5 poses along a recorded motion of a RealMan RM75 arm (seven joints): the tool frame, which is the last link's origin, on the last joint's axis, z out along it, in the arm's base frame.
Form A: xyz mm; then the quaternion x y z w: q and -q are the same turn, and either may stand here.
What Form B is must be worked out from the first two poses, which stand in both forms.
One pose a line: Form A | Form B
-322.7 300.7 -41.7 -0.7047 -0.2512 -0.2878 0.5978 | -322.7 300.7 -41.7 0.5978 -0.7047 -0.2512 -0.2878
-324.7 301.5 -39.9 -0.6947 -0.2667 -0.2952 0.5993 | -324.7 301.5 -39.9 0.5993 -0.6947 -0.2667 -0.2952
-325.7 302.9 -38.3 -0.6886 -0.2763 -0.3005 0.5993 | -325.7 302.9 -38.3 0.5993 -0.6886 -0.2763 -0.3005
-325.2 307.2 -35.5 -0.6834 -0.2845 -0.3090 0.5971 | -325.2 307.2 -35.5 0.5971 -0.6834 -0.2845 -0.3090
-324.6 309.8 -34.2 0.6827 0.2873 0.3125 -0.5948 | -324.6 309.8 -34.2 0.5948 -0.6827 -0.2873 -0.3125
